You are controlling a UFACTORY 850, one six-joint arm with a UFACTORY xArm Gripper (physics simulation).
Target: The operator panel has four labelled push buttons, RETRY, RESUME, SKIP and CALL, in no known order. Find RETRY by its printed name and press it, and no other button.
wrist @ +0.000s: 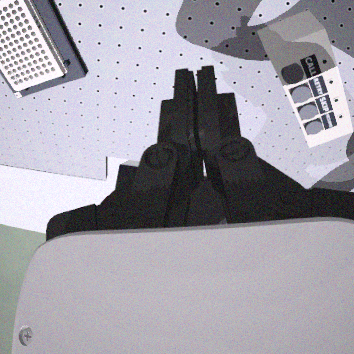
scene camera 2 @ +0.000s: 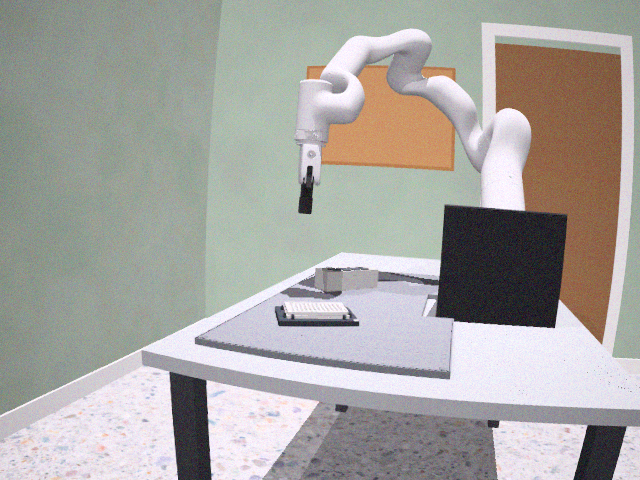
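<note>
The operator panel (scene camera 2: 359, 280) (wrist: 325, 138) is a pale, sloped box on the grey mat, at the right in the wrist view. Its four round buttons stand in a row beside dark labels. From the top there: the CALL button (wrist: 292, 73) in shadow, the RETRY button (wrist: 300, 93), with its label's first letter unclear, the SKIP button (wrist: 307, 111), and a last button (wrist: 314, 126) whose label is too small to read. My gripper (scene camera 2: 305, 211) (wrist: 199, 92) is shut and empty, pointing down high above the mat, to the left of the panel in the wrist view.
A white perforated block (scene camera 2: 315, 310) (wrist: 30, 50) sits on a dark base on the mat (scene camera 2: 387, 341) (wrist: 135, 100), nearer scene camera 2 than the panel. A tall black board (scene camera 2: 501, 266) stands on the table (scene camera 2: 516, 361) at the right. Arm shadows fall around the panel.
</note>
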